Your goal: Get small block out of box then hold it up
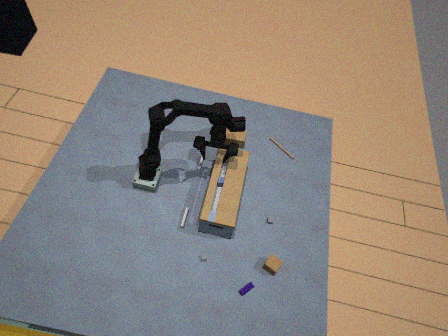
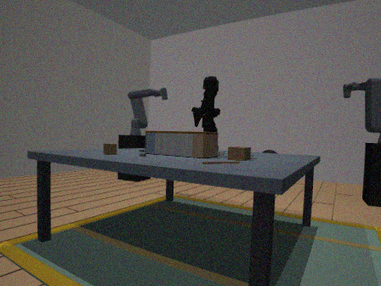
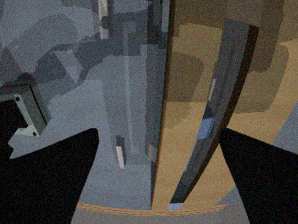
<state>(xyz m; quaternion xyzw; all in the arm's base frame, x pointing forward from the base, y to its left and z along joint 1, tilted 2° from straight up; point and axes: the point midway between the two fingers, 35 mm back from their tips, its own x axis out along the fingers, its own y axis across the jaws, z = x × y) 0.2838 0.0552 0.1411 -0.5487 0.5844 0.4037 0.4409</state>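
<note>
My gripper tip is 7 cm above the blue block, 5 cm to the left of it and 5 cm short of it. The rest, counted from my gripper tip: tan cube: 37 cm to the right, 30 cm ahead, 13 cm below; then thin wooden stick: 34 cm ahead, 25 cm to the left, 15 cm below; then long box: 9 cm below, 8 cm to the right, 3 cm ahead.
</note>
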